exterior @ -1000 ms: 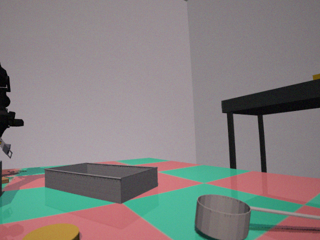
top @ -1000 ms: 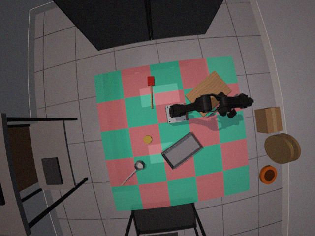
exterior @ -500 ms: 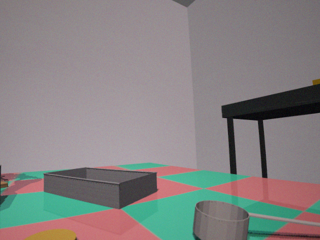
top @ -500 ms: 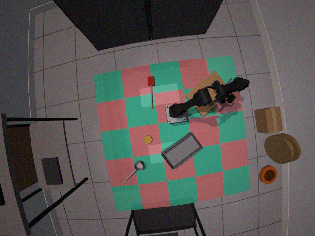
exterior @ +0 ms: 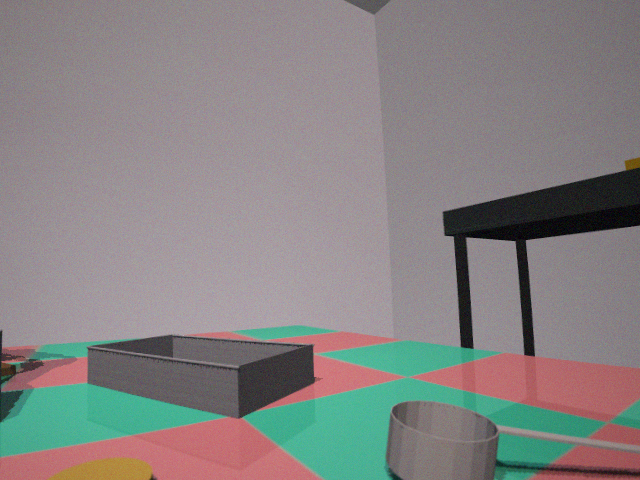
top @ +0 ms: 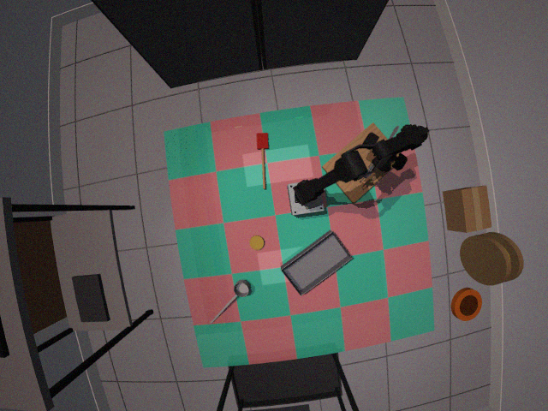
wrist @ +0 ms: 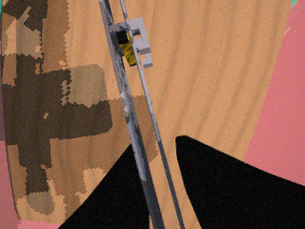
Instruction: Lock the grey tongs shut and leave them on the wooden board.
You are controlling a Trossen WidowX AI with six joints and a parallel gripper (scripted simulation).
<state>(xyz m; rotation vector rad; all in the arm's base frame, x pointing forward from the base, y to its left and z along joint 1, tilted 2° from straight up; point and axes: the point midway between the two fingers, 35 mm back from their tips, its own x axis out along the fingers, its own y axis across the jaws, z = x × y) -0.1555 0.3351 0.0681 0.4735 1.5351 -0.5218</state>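
The yellow lock piece is 40 mm ahead of my gripper tip, 20 mm to the right of it and 10 mm above it. Also, from my gripper tip: wooden board 120 mm below; yellow disc 550 mm to the right, 370 mm ahead, 120 mm below; grey roasting tin 480 mm ahead, 270 mm to the right, 100 mm below.
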